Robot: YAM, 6 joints.
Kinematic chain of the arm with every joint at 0, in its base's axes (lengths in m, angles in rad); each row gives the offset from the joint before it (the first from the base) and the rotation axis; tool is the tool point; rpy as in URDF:
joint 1: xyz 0 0 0.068 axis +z
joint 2: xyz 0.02 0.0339 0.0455 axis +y
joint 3: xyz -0.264 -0.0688 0 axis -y
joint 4: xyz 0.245 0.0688 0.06 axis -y
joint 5: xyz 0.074 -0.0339 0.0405 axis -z
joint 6: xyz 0.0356 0 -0.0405 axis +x
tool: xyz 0 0 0 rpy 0 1.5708 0
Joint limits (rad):
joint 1: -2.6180..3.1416
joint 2: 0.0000..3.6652
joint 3: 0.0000..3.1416
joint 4: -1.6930..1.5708
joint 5: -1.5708..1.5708
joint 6: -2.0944..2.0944
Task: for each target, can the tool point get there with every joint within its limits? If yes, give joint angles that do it. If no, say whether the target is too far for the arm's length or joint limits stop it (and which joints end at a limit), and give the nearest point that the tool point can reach.
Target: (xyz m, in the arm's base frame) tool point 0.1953 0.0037 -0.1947
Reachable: yes | joints 0.0978 3.2387 1.4813 -1.0906 0.4473 0.9933
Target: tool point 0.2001 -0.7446 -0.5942
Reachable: no: too far | nearest point 0.1276 -0.4749 -0.2865 | short by 0.416 m
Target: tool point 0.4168 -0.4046 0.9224
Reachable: no: too far | nearest point 0.2702 -0.2623 0.6278 | short by 0.358 m
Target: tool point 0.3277 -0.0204 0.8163
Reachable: no: too far | nearest point 0.2709 -0.0169 0.6866 | short by 0.142 m
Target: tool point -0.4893 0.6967 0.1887
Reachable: no: too far | nearest point -0.3697 0.5264 0.1699 | short by 0.209 m
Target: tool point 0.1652 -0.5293 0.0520
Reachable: yes | joints -1.3233 2.9555 2.6328 -0.9987 -1.0278 -1.5118
